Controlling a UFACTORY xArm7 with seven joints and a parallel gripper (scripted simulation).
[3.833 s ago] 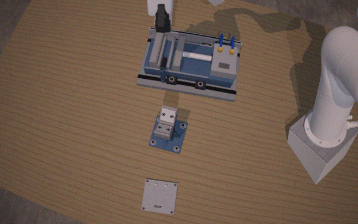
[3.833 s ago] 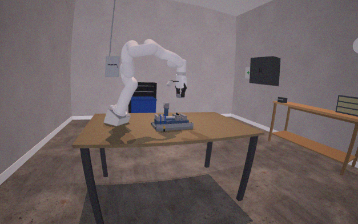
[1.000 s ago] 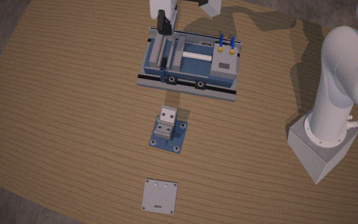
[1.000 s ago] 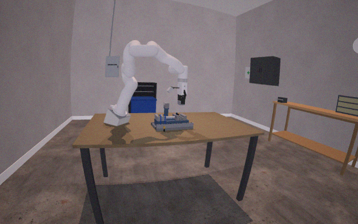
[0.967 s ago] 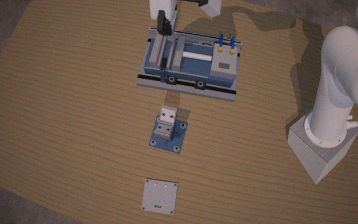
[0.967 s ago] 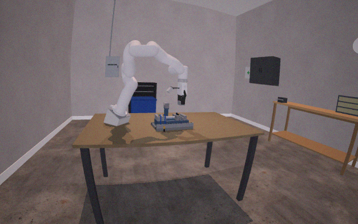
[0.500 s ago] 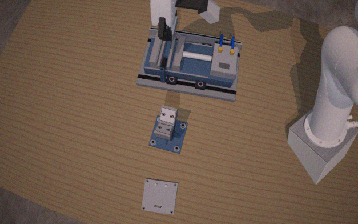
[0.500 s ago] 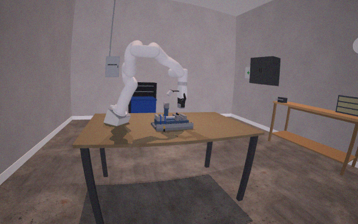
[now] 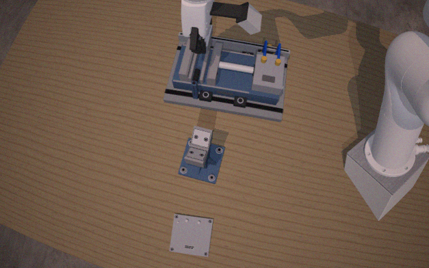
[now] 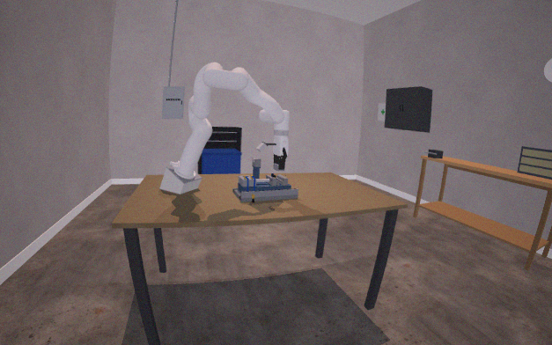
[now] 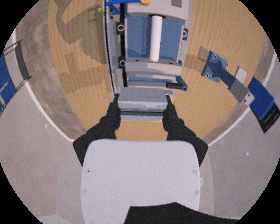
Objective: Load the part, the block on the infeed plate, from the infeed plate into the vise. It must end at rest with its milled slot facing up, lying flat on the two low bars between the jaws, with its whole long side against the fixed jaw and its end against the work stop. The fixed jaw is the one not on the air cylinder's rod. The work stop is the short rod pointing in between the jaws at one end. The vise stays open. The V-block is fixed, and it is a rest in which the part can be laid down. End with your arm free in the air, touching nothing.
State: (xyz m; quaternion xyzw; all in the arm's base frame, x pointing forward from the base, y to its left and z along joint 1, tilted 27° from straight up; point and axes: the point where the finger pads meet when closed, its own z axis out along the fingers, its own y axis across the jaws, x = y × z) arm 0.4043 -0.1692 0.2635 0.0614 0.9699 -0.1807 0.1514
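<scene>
My hand is 8 cm above the fixed jaw, 4 cm short of it and 1 cm to the right of it. From my hand the other things lie so: part: right at my hand; work stop: 7 cm below, 6 cm to the left, 1 cm ahead; moving jaw: 8 cm below, 3 cm to the left, 3 cm behind.
</scene>
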